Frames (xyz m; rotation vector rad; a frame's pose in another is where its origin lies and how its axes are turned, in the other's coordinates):
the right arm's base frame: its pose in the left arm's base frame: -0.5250 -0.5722 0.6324 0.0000 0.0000 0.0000
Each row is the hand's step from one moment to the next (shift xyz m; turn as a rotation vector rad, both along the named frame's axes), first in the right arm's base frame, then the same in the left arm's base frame.
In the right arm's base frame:
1: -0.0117 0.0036 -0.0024 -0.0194 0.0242 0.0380
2: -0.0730 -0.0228 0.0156 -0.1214 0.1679 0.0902
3: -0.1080 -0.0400 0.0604 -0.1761 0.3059 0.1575
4: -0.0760 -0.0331 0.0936 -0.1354 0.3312 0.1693
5: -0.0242 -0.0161 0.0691 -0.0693 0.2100 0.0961
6: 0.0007 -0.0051 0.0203 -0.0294 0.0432 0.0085
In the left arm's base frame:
1: -0.0117 0.0036 -0.0024 -0.0194 0.0242 0.0380
2: -0.0730 -0.0228 0.0156 -0.1214 0.1679 0.0902
3: -0.1080 -0.0400 0.0604 -0.1761 0.3059 0.1575
4: -0.0760 -0.0331 0.0936 -0.1354 0.3312 0.1693
5: -0.0242 -0.0161 0.0691 -0.0693 0.2100 0.0961
6: 0.0007 -0.0051 0.0203 -0.0294 0.0432 0.0085

